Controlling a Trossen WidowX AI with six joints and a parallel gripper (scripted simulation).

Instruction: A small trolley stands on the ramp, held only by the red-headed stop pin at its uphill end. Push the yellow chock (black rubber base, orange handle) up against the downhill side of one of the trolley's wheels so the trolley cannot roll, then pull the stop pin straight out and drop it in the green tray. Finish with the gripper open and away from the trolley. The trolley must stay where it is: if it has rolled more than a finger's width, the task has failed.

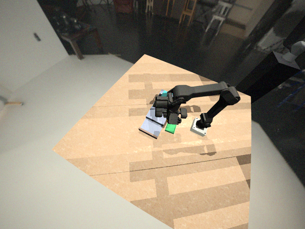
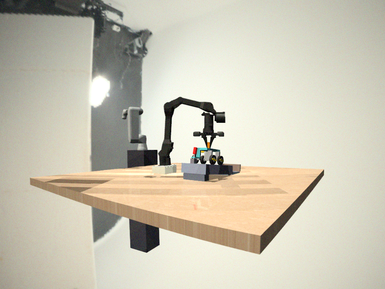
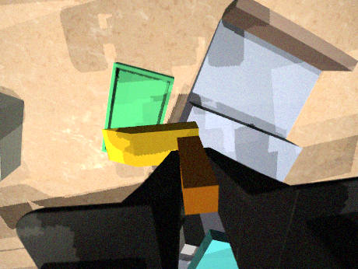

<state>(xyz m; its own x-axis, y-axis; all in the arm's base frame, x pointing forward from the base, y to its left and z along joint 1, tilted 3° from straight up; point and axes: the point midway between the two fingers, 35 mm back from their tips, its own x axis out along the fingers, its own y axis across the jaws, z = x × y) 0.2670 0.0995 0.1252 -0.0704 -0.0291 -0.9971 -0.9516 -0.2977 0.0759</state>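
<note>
Right now my gripper tip is 2 cm past the yellow chock, 1 cm to the left of it and 1 cm above it. From my gripper tip the other things lie so: green tray: 5 cm behind, 3 cm to the right, 16 cm below; dark ramp lip: 10 cm ahead, 10 cm to the left, 12 cm below; trolley: 7 cm ahead, 16 cm to the right, 4 cm below.
</note>
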